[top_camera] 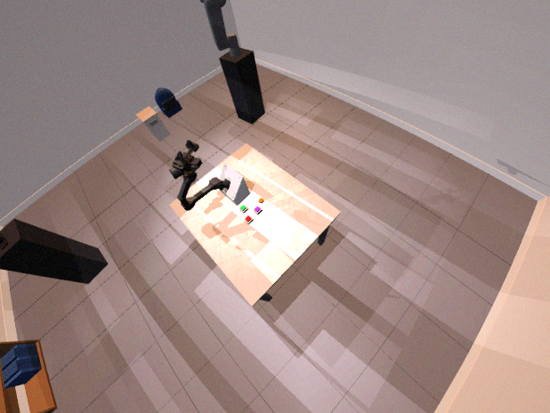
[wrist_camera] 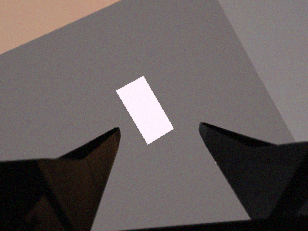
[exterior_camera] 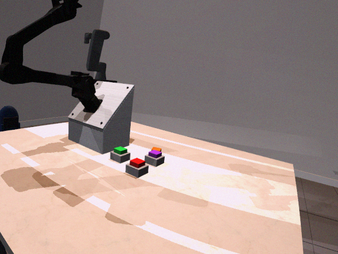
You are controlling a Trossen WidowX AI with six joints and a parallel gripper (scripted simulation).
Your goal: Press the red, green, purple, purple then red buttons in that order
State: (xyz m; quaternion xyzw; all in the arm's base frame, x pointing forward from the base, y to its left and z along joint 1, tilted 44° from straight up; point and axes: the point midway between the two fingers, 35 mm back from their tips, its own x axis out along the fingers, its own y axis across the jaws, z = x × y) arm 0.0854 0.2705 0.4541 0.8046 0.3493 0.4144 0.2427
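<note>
Now: gripper tip 670 mm above the red button, 220 mm short of it and 20 mm to the right of it. The rest, counted from my gripper tip: small orange block: 690 mm below, 210 mm to the left, 190 mm ahead; then purple button: 670 mm below, 220 mm ahead, 120 mm to the left; then green button: 670 mm below, 120 mm ahead, 70 mm to the left.
</note>
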